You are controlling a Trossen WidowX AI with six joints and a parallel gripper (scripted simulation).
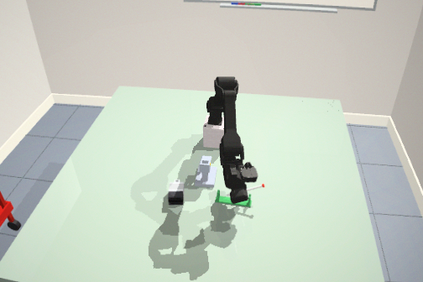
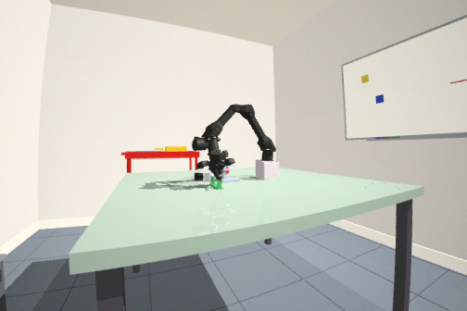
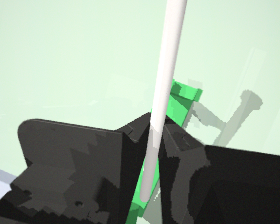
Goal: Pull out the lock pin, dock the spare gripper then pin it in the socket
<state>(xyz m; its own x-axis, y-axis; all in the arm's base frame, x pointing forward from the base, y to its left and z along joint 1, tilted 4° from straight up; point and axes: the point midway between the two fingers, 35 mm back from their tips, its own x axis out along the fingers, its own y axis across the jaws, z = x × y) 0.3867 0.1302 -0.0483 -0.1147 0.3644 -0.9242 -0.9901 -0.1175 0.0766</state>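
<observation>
Right now the green rack is 10 mm ahead of my gripper tip, 40 mm to the right of it and 10 mm below it. Also, from my gripper tip: spare gripper (20 mm behind, 260 mm to the right, 10 mm below); then grey-blue mount (120 mm behind, 150 mm to the right, 20 mm above).
</observation>
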